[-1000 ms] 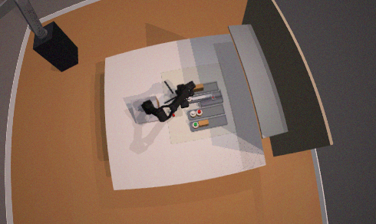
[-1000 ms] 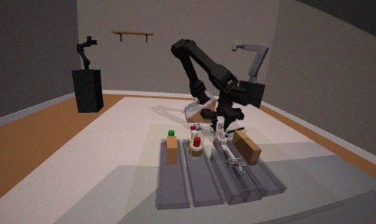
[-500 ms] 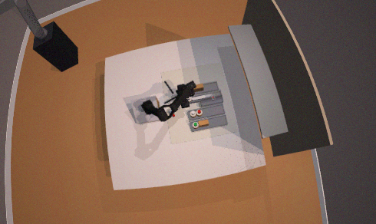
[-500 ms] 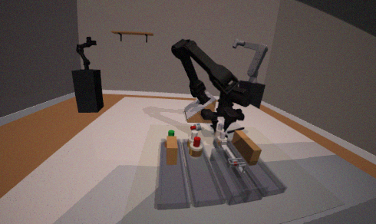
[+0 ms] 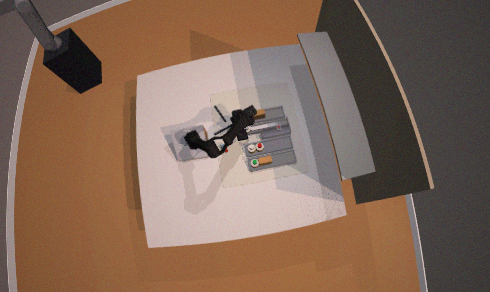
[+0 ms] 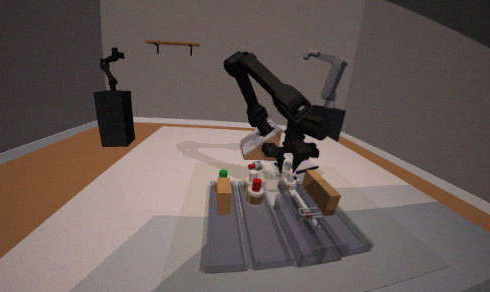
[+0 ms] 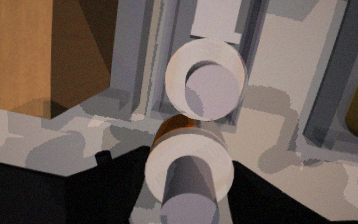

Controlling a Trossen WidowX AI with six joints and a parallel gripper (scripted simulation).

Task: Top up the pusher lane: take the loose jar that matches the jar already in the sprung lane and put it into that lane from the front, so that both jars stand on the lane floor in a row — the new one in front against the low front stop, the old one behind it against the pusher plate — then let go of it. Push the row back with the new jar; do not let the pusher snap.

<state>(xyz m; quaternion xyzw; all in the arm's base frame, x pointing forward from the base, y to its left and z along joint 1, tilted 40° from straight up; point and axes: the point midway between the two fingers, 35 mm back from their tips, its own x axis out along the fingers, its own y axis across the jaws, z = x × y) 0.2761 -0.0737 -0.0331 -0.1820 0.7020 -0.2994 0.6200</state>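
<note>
Now: gripper tip 18 cm short of the sprung lane, 5 cm to the left of it and 3 cm above it. Round my gripper tip: pale pusher plate 15 cm ahead, 5 cm to the right.
</note>
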